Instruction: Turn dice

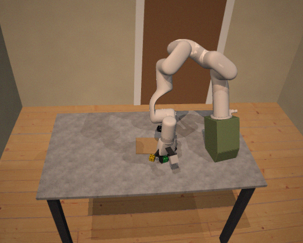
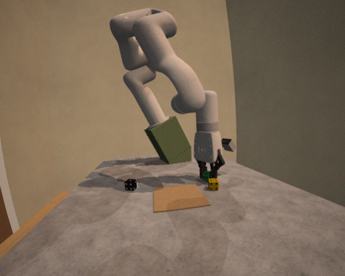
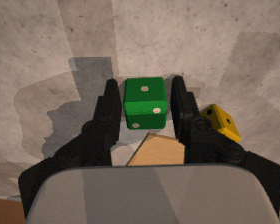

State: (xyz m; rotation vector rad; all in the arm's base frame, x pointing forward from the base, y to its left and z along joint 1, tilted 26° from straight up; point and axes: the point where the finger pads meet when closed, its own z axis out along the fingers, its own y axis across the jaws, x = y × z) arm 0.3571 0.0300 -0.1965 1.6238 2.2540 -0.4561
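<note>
Right now the green die is 10 mm below my hand. The rest, counted from my hand: tan mat: 130 mm to the right, 80 mm ahead, 20 mm below; yellow die: 70 mm ahead, 20 mm to the right, 10 mm below; black die: 270 mm to the right, 20 mm behind, 10 mm below.
</note>
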